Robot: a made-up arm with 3 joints. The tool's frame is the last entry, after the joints.
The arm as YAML. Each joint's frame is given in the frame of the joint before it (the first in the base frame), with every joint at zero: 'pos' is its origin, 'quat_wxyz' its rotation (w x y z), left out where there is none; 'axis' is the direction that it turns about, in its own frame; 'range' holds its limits. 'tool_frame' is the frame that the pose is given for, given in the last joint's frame.
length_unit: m
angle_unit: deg
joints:
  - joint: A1
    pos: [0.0, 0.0, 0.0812]
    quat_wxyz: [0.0, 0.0, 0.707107, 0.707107]
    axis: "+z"
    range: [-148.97, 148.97]
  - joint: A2
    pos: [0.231, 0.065, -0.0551]
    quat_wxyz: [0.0, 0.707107, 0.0, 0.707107]
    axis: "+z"
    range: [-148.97, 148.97]
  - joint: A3
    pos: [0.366, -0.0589, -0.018]
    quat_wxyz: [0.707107, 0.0, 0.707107, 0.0]
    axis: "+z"
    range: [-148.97, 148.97]
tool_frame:
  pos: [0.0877, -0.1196, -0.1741]
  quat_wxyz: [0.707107, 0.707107, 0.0, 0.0]
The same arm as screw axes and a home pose.
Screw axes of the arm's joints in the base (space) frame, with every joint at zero. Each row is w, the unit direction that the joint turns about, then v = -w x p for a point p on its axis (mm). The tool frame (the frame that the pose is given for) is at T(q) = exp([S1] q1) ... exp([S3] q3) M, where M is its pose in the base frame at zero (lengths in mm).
S1: w 0 1 0 v -81.2 0 0
S2: w -1 0 0 v 0 -146.2 -55.1
S3: w 0 1 0 v -205.1 0 -213
M: xyz -125.3 136.8 324.7 (mm) quaternion w x y z 1 0 0 0
Joint limits (deg, base to tool): -148.97..148.97 -148.97..148.97 -148.97..148.97

